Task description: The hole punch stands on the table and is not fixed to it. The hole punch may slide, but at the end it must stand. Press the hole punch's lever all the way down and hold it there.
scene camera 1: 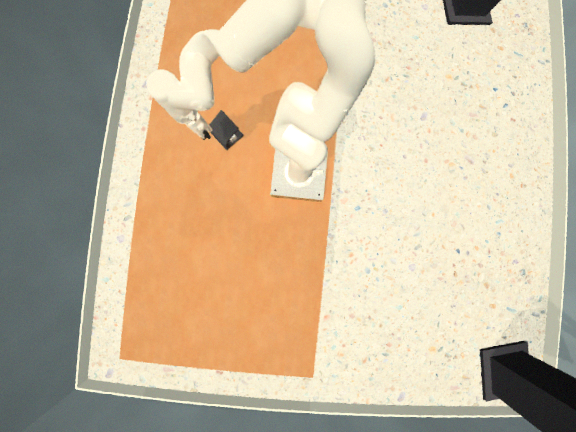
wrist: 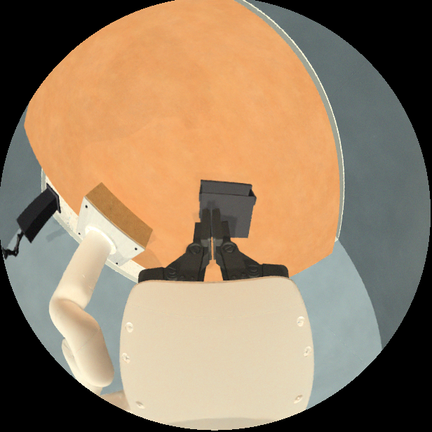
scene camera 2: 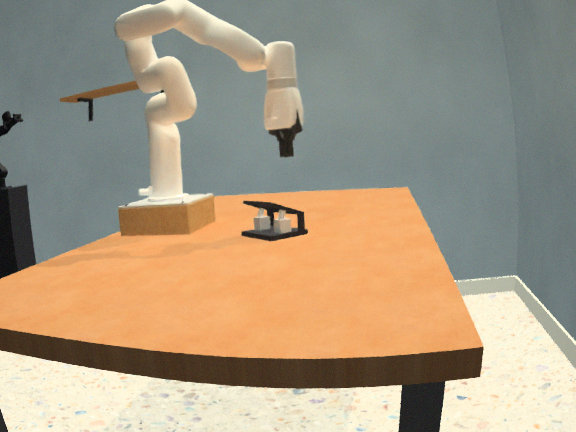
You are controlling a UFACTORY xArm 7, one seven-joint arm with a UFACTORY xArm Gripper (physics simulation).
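Seen in the pictures: gripper, between the fingertips: (scene camera 1: pixel 205 136) (scene camera 2: pixel 286 156); arm's base, origin of its link: (scene camera 1: pixel 299 172) (scene camera 2: pixel 167 199).
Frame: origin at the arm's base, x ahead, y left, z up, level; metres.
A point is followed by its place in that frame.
Note:
The black hole punch (scene camera 1: pixel 231 142) @[x 0.284, y -0.183, z -0.070 m] (scene camera 2: pixel 271 235) @[x 0.300, y -0.300, z -0.071 m] stands upright on its flat base on the table, with two light grey blocks between its base and lever. The lever (scene camera 1: pixel 223 126) @[x 0.302, y -0.232, z -0.012 m] (scene camera 2: pixel 275 206) @[x 0.313, y -0.292, z -0.009 m] (wrist: pixel 235 210) is raised; it slants up to its left end in scene camera 2, with a gap above the blocks. My gripper (scene camera 1: pixel 207 135) @[x 0.348, y -0.147, z 0.096 m] (scene camera 2: pixel 286 155) @[x 0.348, y -0.147, z 0.096 m] (wrist: pixel 211 219) is shut and empty. It points down and hangs well above the hole punch, apart from the lever. In the wrist view the fingers hide part of the lever.
The orange table (scene camera 1: pixel 215 280) @[x 0.409, y 0.428, z -0.083 m] (scene camera 2: pixel 225 300) @[x 0.239, y -0.752, z -0.083 m] (wrist: pixel 170 90) carries the arm's base block (scene camera 1: pixel 299 194) @[x 0.008, y 0.091, z 0.000 m] (scene camera 2: pixel 155 221) @[x -0.014, y -0.118, z -0.046 m] (wrist: pixel 119 212), beside the hole punch. A wall shelf (scene camera 2: pixel 100 92) shows behind the arm. A black pedestal (scene camera 2: pixel 20 225) stands beyond the table's left side.

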